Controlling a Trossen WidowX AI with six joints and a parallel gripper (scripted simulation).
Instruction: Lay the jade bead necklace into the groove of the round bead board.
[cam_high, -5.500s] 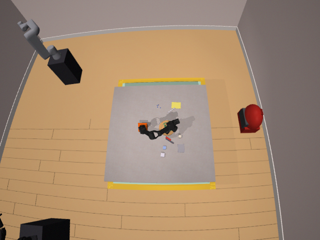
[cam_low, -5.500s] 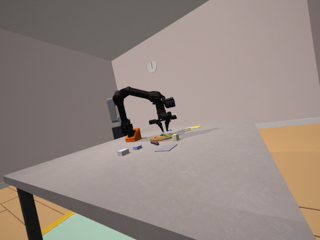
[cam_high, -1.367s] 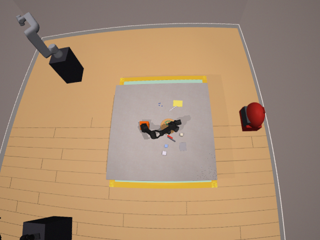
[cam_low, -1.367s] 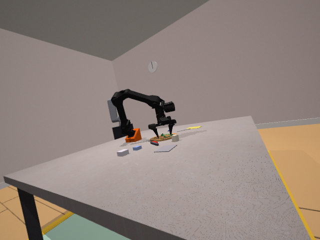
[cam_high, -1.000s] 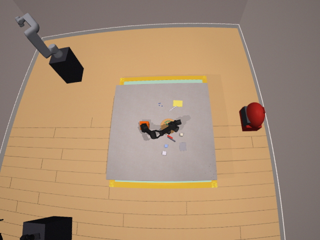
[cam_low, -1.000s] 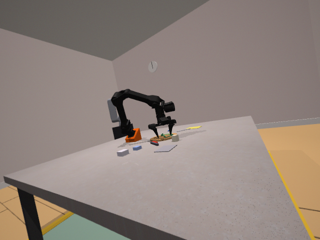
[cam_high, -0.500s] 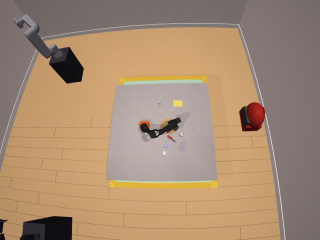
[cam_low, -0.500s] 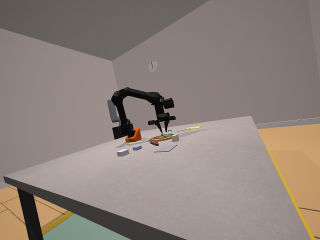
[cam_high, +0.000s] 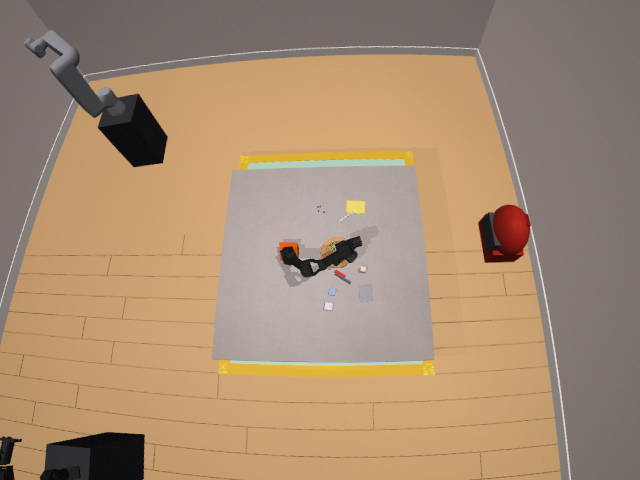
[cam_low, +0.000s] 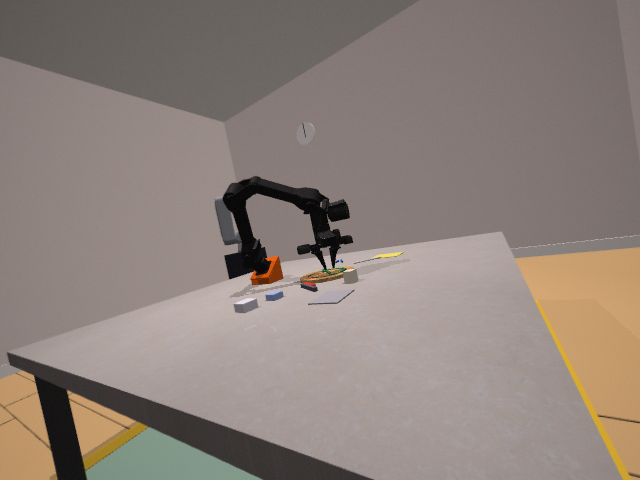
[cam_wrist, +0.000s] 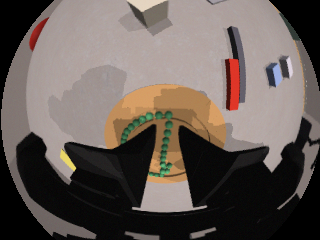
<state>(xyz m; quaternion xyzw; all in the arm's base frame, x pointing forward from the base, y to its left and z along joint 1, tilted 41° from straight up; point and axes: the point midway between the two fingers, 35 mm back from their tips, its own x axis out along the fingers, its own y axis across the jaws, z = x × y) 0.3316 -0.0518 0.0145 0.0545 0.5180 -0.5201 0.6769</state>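
The round wooden bead board lies 40 mm behind my gripper tip, 40 mm to the left of it and 20 mm below it. The rest, counted from my gripper tip: beige cube: 110 mm ahead, 90 mm to the right, 10 mm below; red-handled tool: 20 mm behind, 110 mm to the right, 30 mm below; blue block: 80 mm behind, 210 mm to the right, 20 mm below.
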